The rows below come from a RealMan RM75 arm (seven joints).
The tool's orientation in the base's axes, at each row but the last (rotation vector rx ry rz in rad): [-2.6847, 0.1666, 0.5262]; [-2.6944, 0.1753, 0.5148]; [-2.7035, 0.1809, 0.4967]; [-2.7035, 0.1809, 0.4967]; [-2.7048, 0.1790, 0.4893]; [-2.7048, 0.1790, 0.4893]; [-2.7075, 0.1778, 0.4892]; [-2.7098, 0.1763, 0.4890]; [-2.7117, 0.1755, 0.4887]
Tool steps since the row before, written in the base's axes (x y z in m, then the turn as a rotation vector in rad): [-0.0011, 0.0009, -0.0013, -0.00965, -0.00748, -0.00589]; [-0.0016, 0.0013, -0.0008, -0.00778, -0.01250, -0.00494]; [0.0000, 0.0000, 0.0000, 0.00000, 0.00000, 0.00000]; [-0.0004, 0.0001, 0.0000, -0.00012, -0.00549, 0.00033]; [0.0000, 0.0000, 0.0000, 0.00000, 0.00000, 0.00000]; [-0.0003, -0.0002, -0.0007, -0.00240, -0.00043, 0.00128]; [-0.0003, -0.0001, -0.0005, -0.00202, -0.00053, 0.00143]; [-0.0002, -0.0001, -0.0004, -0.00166, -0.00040, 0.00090]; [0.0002, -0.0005, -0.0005, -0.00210, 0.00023, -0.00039]
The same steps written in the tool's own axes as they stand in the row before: [-0.0005, -0.0001, 0.0018, -0.00634, 0.01078, 0.00524]; [-0.0012, -0.0006, 0.0017, -0.00472, 0.01468, 0.00181]; [0.0000, 0.0000, 0.0000, 0.00000, 0.00000, 0.00000]; [-0.0004, 0.0000, 0.0002, 0.00008, 0.00495, -0.00241]; [0.0000, 0.0000, 0.0000, 0.00000, 0.00000, 0.00000]; [0.0000, 0.0005, 0.0006, -0.00267, 0.00040, -0.00053]; [-0.0001, 0.0003, 0.0005, -0.00237, 0.00037, -0.00082]; [0.0000, 0.0003, 0.0004, -0.00185, 0.00037, -0.00042]; [0.0004, 0.0006, 0.0002, -0.00183, 0.00031, 0.00108]
